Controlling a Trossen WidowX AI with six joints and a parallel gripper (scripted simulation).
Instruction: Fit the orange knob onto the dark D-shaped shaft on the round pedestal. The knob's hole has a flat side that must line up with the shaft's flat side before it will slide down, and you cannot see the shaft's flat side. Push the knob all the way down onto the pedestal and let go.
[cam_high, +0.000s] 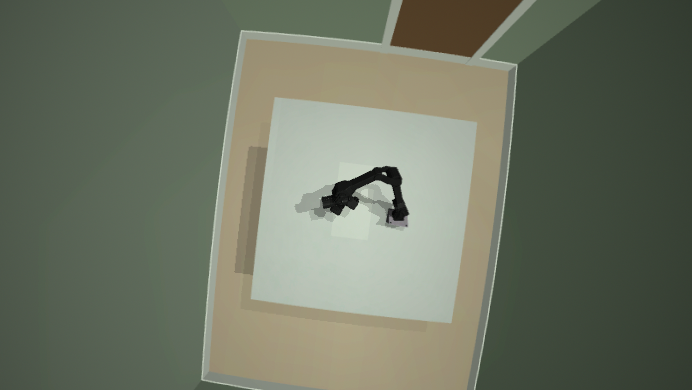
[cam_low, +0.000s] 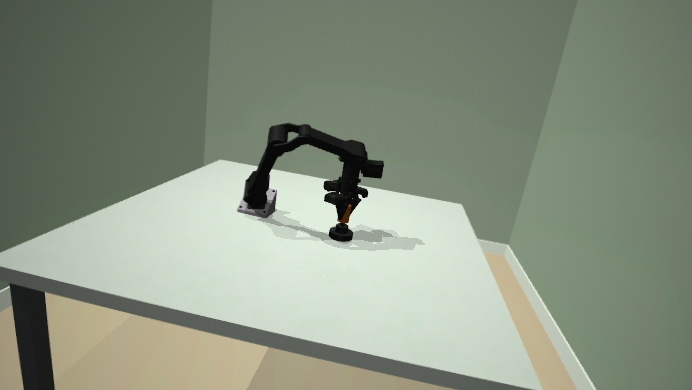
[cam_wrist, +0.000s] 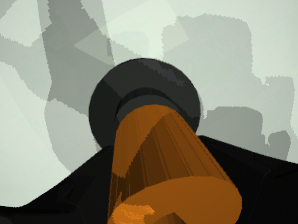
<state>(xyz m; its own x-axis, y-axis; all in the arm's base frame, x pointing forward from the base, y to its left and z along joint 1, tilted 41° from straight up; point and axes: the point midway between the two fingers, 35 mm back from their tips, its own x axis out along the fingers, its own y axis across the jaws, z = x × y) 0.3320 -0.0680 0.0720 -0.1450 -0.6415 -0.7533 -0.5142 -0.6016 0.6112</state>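
Right now my gripper tip is 20 mm below the orange knob. The rest, counted from my gripper tip: round dark pedestal 40 mm below.
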